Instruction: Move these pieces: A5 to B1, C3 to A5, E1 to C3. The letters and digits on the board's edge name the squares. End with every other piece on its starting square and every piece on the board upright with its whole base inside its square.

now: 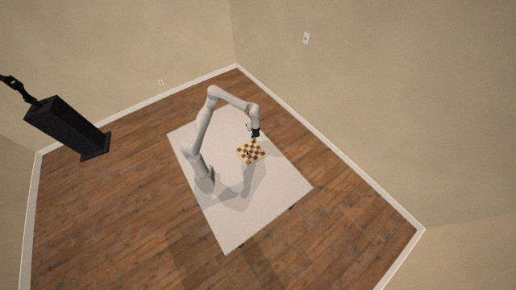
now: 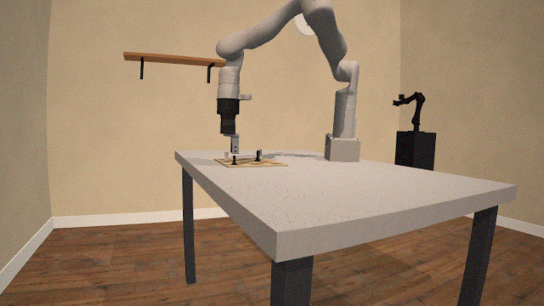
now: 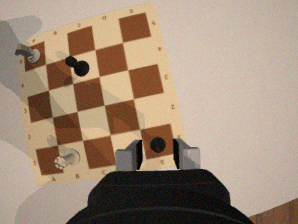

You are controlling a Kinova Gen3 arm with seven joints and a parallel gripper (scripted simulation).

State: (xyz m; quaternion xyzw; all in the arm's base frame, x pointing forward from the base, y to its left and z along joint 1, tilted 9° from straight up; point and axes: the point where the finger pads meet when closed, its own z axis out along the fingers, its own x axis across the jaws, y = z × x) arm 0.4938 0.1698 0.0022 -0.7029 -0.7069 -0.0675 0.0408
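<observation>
Right now the chessboard is 6 cm behind my hand, 9 cm to the right of it and 6 cm below it.
</observation>
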